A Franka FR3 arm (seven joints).
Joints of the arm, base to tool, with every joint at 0 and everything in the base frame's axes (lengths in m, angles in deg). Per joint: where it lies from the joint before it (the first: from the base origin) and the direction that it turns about. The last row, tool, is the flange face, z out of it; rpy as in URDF.
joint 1: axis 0 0 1 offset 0 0 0.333
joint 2: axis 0 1 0 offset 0 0 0
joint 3: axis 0 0 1 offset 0 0 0.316
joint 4: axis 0 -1 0 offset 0.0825 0 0
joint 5: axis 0 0 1 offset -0.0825 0 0.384
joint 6: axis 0 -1 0 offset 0 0 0
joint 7: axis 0 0 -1 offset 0.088 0 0
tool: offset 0 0 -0.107 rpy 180 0 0
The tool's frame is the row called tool.
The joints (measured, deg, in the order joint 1, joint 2, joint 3, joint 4, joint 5, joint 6, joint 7), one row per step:
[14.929 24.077 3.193 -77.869 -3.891 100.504 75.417]
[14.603 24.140 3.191 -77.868 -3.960 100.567 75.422]
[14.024 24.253 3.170 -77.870 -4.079 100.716 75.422]
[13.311 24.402 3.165 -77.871 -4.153 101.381 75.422]
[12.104 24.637 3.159 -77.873 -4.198 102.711 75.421]
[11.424 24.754 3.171 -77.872 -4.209 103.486 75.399]
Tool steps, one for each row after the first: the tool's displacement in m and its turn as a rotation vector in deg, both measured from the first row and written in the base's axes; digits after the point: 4 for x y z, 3 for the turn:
[0.0014 -0.0038 -0.0006 -0.061 -0.021 -0.316]
[0.0040 -0.0106 -0.0018 -0.163 -0.088 -0.882]
[0.0080 -0.0184 -0.0026 -0.067 -0.596 -1.553]
[0.0146 -0.0316 -0.0034 0.221 -1.647 -2.693]
[0.0182 -0.0389 -0.0036 0.405 -2.277 -3.302]

